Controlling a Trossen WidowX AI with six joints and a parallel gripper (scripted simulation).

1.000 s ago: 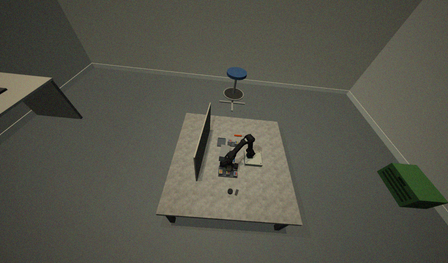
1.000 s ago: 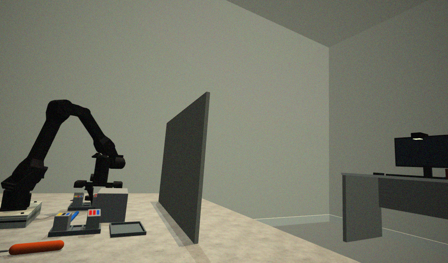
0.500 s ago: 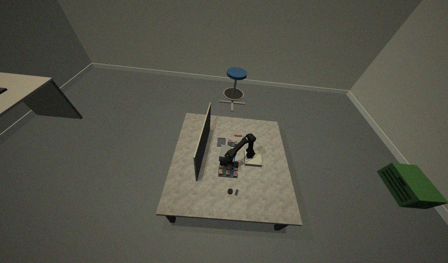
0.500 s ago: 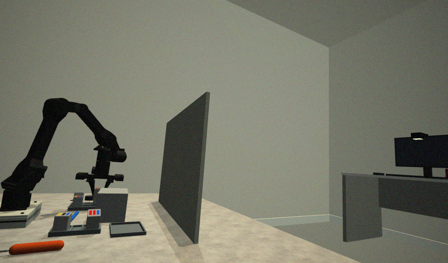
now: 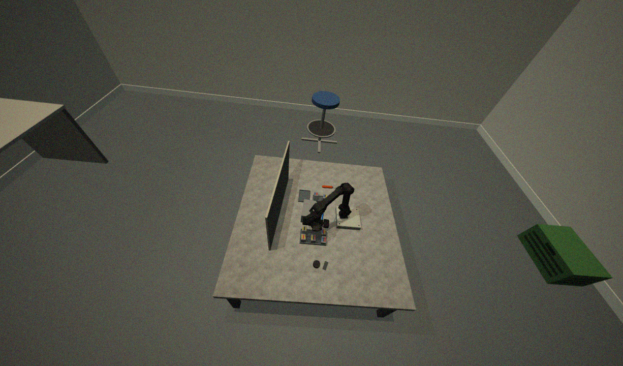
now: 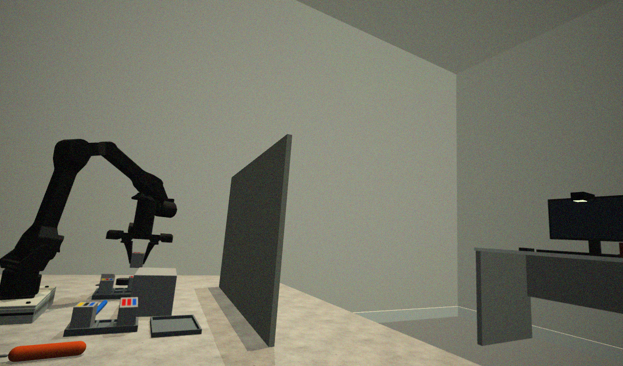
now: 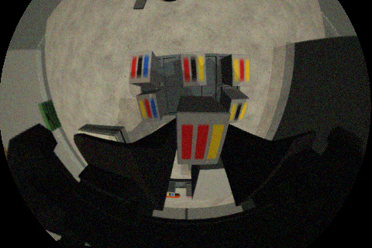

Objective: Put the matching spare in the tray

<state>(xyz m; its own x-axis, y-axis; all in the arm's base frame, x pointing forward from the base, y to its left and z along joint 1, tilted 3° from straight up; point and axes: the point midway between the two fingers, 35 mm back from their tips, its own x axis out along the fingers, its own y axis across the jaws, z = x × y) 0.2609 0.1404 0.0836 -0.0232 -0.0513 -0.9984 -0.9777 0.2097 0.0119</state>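
Right now my gripper tip is 370 mm to the left of the shallow grey tray, 100 mm above it and 40 mm short of it. From my gripper tip the other things lie so: mounted unit: 170 mm to the right, 50 mm below, 30 mm ahead; then blue pen: 150 mm to the right, 90 mm below, 90 mm behind; then grey spare block: 20 mm above.
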